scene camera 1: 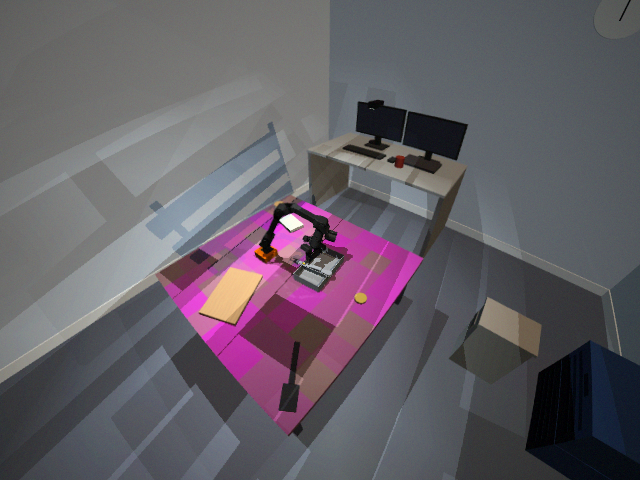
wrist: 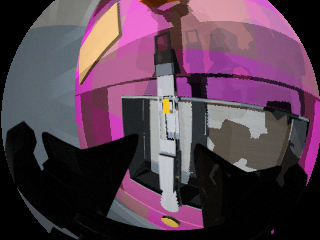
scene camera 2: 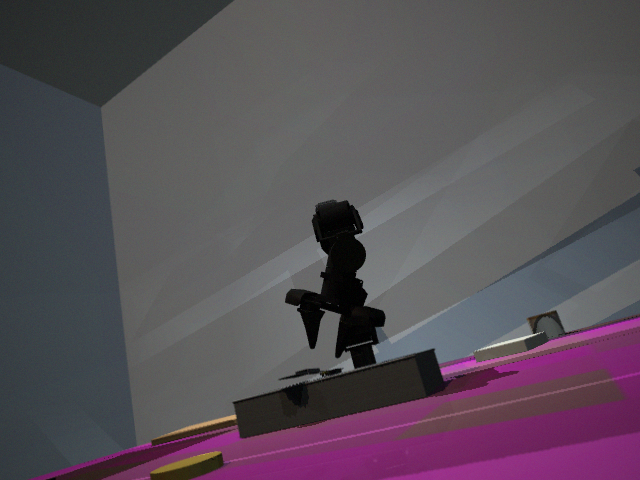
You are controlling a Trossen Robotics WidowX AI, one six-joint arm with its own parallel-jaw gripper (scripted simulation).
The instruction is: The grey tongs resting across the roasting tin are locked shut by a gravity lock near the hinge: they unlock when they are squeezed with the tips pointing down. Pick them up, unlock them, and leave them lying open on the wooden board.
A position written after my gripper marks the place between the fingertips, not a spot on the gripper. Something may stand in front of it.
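Note:
I find my own gripper in scene camera 2 [scene camera 2: 324, 353], and it is visible to me in the wrist view [wrist: 167, 143] too. A black spatula-like tool [scene camera 1: 289, 395] is here, though the wrist view does not show the tool, hidden as it is by my gripper. There is also a wooden board [scene camera 1: 227, 302], and I can see the board [scene camera 2: 229, 421] in another place as well, the wrist view, where the board is at [wrist: 105, 33].

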